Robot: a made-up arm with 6 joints.
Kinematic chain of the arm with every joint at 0, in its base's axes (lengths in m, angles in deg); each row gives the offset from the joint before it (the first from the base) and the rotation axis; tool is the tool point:
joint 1: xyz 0 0 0.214 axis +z
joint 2: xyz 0 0.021 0 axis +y
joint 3: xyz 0 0 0.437 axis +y
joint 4: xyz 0 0 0.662 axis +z
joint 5: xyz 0 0 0 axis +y
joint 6: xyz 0 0 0.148 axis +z
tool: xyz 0 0 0
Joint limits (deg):
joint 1: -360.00..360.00
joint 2: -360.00..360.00
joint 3: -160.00..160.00
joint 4: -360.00..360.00
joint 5: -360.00..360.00
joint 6: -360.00..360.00
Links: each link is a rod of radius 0.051 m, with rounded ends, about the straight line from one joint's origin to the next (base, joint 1, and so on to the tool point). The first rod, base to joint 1, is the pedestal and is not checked.
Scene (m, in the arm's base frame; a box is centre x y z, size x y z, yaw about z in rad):
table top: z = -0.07
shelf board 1: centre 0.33 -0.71 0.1 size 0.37 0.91 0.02 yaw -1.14
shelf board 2: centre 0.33 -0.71 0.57 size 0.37 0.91 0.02 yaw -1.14
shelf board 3: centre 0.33 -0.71 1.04 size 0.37 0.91 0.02 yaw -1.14
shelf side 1: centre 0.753 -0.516 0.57 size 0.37 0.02 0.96 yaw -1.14
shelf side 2: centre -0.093 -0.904 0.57 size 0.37 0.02 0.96 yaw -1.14
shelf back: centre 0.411 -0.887 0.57 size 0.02 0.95 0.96 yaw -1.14
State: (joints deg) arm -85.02 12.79 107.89 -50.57 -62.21 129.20
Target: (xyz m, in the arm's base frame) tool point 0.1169 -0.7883 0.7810
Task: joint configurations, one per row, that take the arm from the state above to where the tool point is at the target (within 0.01 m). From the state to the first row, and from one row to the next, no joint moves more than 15 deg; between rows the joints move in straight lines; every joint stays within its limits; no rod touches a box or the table.
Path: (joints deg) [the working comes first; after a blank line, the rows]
Joints at the target: -89.60 7.08 79.19 -46.65 -57.14 129.20
Straight joint move there: touches shelf board 2.

1: -90.57 0.27 120.89 -50.58 -71.58 129.20
2: -96.11 -12.26 133.90 -50.59 -80.95 129.20
3: -101.66 -24.78 146.90 -50.59 -90.32 129.20
4: -104.58 -27.62 136.24 -48.81 -85.37 129.20
5: -107.50 -30.46 125.58 -47.02 -80.42 129.20
6: -110.43 -33.30 114.92 -45.23 -75.48 129.20
7: -103.48 -19.84 103.01 -45.70 -69.36 129.20
8: -96.54 -6.38 91.10 -46.18 -63.25 129.20
9: -89.60 7.08 79.19 -46.65 -57.14 129.20

